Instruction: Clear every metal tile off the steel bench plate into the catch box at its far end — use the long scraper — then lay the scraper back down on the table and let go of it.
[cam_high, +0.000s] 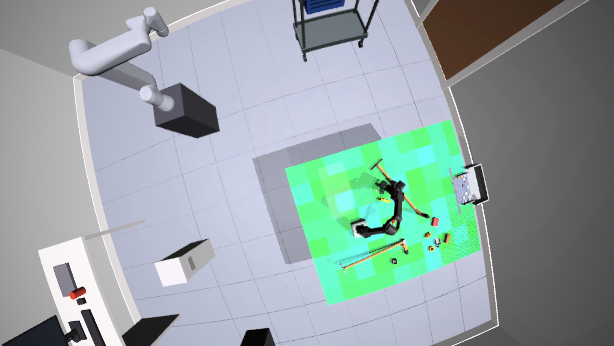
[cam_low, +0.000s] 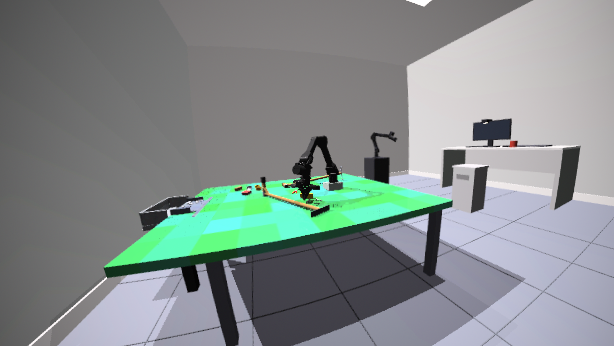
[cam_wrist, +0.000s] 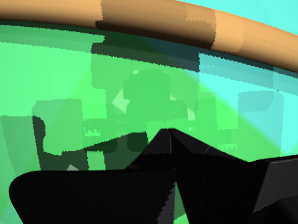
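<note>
My gripper tip is 100 mm to the left of the yellow piece, 40 mm past it and 10 mm below it. The rest, counted from my gripper tip: red block: 430 mm to the right, 390 mm ahead, 10 mm below; then red-handled tool: 320 mm to the right, 10 mm below; then long scraper: 100 mm ahead, 60 mm to the right, 50 mm above.
</note>
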